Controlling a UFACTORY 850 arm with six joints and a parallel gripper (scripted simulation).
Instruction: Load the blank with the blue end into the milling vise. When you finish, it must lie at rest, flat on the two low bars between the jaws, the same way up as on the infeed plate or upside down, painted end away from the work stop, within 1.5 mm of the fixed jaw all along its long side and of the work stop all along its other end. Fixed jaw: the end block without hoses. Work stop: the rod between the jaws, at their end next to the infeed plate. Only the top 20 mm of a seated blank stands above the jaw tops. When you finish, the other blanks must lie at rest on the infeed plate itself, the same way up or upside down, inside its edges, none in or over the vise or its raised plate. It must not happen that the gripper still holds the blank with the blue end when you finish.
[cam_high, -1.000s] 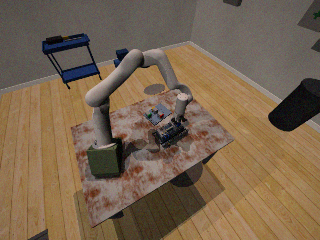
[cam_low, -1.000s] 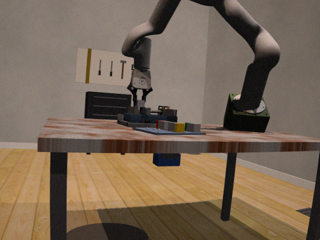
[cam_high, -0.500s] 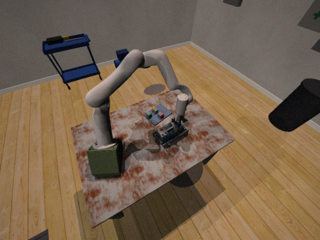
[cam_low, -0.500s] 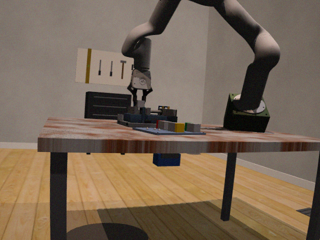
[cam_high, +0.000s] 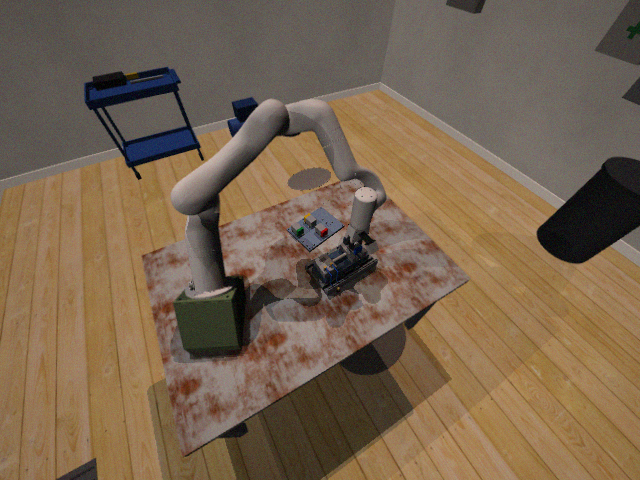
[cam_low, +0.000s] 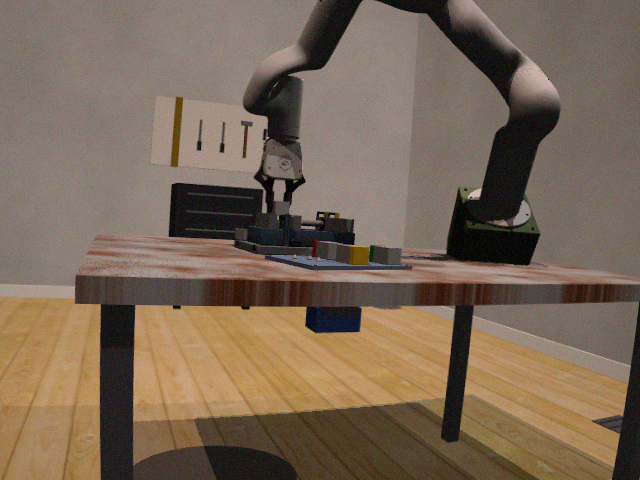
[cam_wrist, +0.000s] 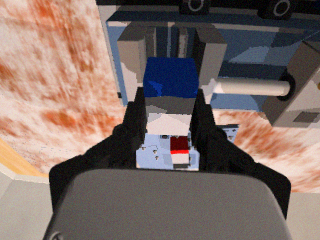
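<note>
Right now the blue-ended blank is 20 mm below my hand. The rest, counted from my hand: pale rod 80 mm behind, 10 mm to the right, 60 mm below; milling vise 70 mm behind, 10 mm to the right, 90 mm below; red-ended blank 80 mm behind, 210 mm to the left, 110 mm below.
</note>
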